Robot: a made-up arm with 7 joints. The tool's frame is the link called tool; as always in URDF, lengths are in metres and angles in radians.
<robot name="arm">
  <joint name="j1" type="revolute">
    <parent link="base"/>
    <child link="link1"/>
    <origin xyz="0 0.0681 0" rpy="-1.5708 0 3.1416"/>
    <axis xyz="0 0 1"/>
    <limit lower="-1.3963" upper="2" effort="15" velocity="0.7"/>
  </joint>
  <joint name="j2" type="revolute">
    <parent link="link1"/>
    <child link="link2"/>
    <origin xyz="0 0 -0.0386" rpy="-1.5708 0 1.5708"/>
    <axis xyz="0 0 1"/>
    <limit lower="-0.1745" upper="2" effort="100" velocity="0.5"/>
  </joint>
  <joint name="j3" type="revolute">
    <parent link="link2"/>
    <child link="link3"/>
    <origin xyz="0.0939 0 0" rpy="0 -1.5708 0"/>
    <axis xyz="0 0 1"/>
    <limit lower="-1.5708" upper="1.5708" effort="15" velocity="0.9"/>
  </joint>
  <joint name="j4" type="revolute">
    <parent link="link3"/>
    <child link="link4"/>
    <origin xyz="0 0 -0.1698" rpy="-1.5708 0 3.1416"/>
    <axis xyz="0 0 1"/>
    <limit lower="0" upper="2.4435" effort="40" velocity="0.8"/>
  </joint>
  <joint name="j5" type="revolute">
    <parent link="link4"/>
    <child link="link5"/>
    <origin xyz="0 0.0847 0" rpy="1.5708 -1.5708 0"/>
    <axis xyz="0 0 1"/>
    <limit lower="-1.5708" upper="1.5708" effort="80" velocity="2.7"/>
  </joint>
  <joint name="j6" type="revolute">
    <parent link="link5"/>
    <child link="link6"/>
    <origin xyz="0 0 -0.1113" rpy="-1.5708 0 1.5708"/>
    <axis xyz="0 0 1"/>
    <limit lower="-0.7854" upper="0.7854" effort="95" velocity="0.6"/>
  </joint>
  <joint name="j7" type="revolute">
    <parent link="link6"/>
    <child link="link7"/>
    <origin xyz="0 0 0" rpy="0 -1.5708 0"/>
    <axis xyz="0 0 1"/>
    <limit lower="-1.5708" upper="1.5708" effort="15" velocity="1.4"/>
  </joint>
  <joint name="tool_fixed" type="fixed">
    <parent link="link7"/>
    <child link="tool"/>
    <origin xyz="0 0 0" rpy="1.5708 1.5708 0"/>
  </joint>
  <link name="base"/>
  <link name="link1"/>
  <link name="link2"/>
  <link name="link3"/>
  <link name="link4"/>
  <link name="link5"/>
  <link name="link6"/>
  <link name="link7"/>
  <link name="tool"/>
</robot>
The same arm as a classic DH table. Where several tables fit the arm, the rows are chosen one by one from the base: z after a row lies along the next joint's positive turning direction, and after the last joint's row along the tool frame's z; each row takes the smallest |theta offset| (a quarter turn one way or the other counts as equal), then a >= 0, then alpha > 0; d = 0 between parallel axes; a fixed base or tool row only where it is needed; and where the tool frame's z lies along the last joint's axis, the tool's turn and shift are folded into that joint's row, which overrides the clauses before.
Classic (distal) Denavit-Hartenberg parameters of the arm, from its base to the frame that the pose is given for. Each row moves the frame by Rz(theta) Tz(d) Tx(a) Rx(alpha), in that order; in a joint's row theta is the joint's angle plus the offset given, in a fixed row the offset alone. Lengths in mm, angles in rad.
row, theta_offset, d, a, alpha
base (fixed), 0, 0, 0, 1.5708
j1, 1.5708, -106.7, 0, 1.5708
j2, 1.5708, 0, 0, 1.5708
j3, 1.5708, -263.7, 0, 1.5708
j4, 0, 0, 0, -1.5708
j5, 0, -196, 0, -1.5708
j6, -1.5708, 0, 0, 1.5708
j7, 1.5708, 0, 0, 1.5708
tool (fixed), -1.5708, 0, 0, 0
Joint limits (rad, base to tool): -1.3963..2 -0.1745..2 -1.5708..1.5708 0..2.4435 -1.5708..1.5708 -0.7854..0.7854 -1.5708..1.5708

